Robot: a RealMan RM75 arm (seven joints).
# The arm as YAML. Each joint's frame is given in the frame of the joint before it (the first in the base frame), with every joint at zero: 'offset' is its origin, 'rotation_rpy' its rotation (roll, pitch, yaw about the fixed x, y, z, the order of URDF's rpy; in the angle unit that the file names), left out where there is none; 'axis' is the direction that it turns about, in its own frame. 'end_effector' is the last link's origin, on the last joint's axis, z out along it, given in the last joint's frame.
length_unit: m
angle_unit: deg
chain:
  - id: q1
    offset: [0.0, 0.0, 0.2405]
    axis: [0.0, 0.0, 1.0]
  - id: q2
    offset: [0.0, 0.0, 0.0]
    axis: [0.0, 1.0, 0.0]
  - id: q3
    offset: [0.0, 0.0, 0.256]
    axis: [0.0, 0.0, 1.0]
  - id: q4
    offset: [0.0, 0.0, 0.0]
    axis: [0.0, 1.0, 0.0]
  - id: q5
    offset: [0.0, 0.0, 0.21]
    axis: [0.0, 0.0, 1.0]
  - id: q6
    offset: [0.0, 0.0, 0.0]
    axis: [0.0, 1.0, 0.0]
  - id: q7
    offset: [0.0, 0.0, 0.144]
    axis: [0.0, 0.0, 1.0]
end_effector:
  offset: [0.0, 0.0, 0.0]
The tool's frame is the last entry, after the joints.
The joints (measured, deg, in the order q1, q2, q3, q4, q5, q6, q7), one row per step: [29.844 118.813 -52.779 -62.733 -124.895 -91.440 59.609]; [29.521 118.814 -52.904 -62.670 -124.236 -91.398 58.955]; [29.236 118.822 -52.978 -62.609 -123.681 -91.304 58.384]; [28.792 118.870 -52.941 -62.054 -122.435 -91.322 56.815]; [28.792 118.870 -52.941 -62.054 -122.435 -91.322 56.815]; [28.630 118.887 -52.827 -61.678 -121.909 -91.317 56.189]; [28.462 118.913 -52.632 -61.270 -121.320 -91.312 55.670]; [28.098 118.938 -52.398 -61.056 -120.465 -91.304 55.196]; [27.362 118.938 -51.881 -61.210 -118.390 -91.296 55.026]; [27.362 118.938 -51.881 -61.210 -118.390 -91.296 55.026]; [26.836 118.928 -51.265 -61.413 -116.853 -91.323 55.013]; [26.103 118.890 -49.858 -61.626 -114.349 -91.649 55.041]
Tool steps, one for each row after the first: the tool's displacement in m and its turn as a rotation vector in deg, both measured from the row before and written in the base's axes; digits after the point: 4 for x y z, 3 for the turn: [0.0003 -0.0011 -0.0003 0.122 0.415 0.480]; [0.0004 -0.0008 -0.0001 0.184 0.355 0.378]; [0.0008 -0.0020 -0.0012 0.137 1.020 0.960]; [0.0000 0.0000 0.0000 0.000 0.000 0.000]; [0.0007 -0.0008 -0.0005 0.070 0.524 0.243]; [0.0007 -0.0008 -0.0004 0.119 0.664 0.086]; [0.0008 -0.0011 0.0004 0.352 0.868 0.022]; [-0.0002 -0.0011 0.0033 1.123 2.035 -0.230]; [0.0000 0.0000 0.0000 0.000 0.000 0.000]; [-0.0001 -0.0005 0.0036 1.043 1.581 -0.288]; [0.0000 -0.0009 0.0070 1.728 2.799 -0.540]
